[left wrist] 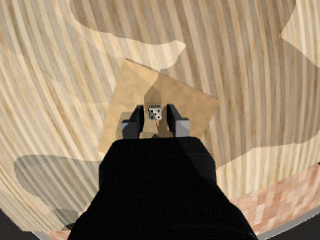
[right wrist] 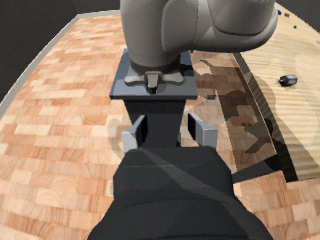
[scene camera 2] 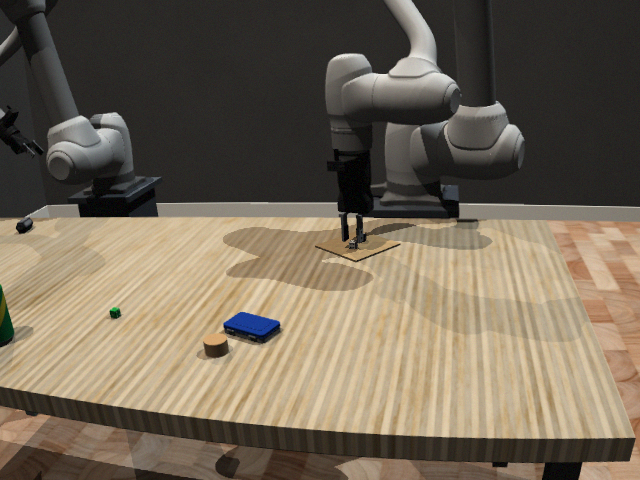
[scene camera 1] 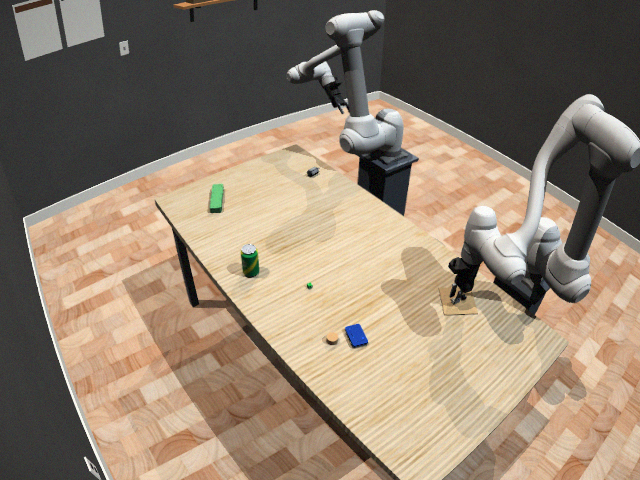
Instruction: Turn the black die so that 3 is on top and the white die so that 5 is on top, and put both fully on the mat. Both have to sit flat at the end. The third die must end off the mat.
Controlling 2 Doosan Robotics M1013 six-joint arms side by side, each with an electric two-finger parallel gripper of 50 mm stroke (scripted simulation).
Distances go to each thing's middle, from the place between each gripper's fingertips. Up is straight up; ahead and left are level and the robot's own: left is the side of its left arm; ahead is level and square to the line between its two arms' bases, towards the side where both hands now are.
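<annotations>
Tan mat (scene camera 2: 374, 244): 40 mm below my left hand (scene camera 2: 352, 240) and 30 mm behind it. Blue case (scene camera 2: 255, 328): 30 mm below my left hand, 60 mm to the right of it, 410 mm ahead of it.
Tan mat, from my right hand: 160 mm below, 330 mm ahead, 1350 mm to the left.
</annotations>
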